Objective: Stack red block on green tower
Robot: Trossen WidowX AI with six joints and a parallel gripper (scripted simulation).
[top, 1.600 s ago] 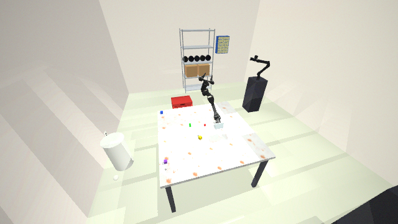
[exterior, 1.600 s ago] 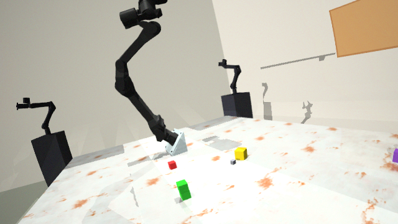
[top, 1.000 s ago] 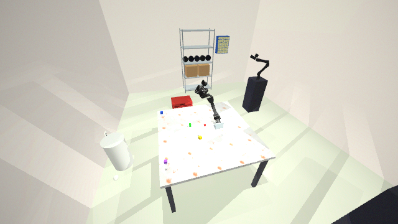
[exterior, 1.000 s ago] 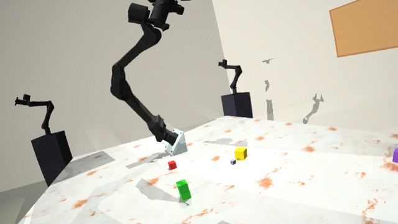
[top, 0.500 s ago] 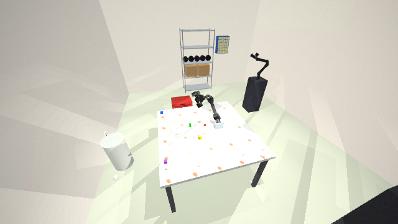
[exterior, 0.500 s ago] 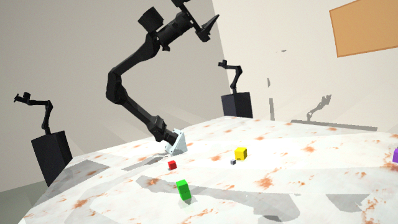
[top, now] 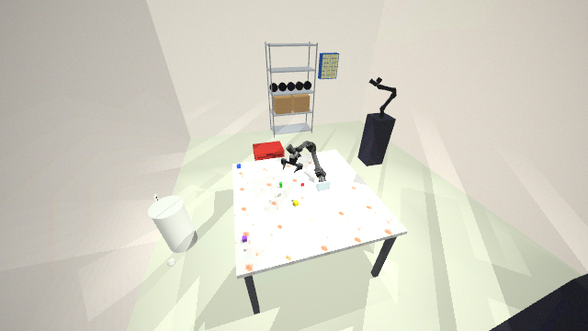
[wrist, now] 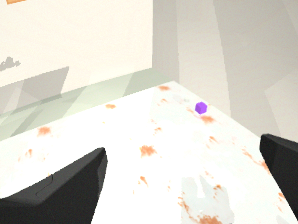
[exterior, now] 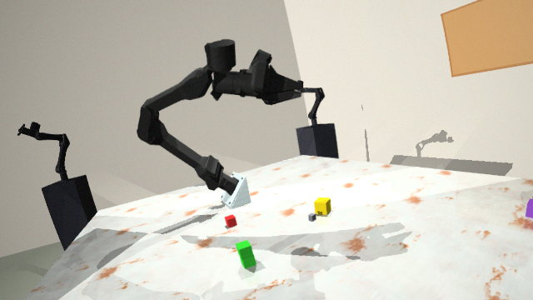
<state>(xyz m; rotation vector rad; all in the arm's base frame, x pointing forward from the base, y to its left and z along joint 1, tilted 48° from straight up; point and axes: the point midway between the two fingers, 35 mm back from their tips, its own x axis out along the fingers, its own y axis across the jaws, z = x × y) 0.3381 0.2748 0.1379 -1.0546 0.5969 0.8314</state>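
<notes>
The small red block lies 19 cm behind my gripper tip, 18 cm to the right of it and 32 cm below it. Also, from my gripper tip: tiny grey cube 4 cm behind, 33 cm below; then yellow block 5 cm behind, 5 cm to the left, 32 cm below; then purple block 40 cm ahead, 31 cm to the left, 32 cm below.
</notes>
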